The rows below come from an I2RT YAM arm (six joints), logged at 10 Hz.
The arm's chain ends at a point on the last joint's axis. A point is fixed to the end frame.
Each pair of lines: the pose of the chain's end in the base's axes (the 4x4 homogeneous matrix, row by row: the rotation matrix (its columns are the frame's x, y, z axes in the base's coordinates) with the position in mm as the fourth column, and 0 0 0 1 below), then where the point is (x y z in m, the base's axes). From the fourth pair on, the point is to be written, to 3 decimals.
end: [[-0.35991 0.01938 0.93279 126.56], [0.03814 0.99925 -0.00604 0.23], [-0.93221 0.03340 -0.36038 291.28], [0 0 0 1]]
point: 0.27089 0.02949 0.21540
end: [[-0.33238 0.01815 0.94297 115.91], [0.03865 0.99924 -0.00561 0.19], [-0.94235 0.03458 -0.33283 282.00], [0 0 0 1]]
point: 0.26240 0.02953 0.21042
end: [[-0.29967 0.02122 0.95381 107.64], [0.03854 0.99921 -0.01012 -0.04], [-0.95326 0.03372 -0.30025 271.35], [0 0 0 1]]
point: 0.25663 0.02857 0.20479
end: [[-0.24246 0.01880 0.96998 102.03], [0.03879 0.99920 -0.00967 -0.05], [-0.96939 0.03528 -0.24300 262.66], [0 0 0 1]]
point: 0.255 0.029 0.205
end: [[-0.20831 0.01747 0.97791 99.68], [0.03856 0.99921 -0.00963 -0.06], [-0.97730 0.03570 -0.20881 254.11], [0 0 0 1]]
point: 0.254 0.029 0.202
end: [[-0.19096 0.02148 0.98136 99.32], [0.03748 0.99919 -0.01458 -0.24], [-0.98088 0.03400 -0.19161 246.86], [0 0 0 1]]
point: 0.255 0.028 0.197
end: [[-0.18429 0.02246 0.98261 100.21], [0.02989 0.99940 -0.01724 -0.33], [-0.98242 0.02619 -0.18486 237.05], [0 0 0 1]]
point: 0.256 0.027 0.188
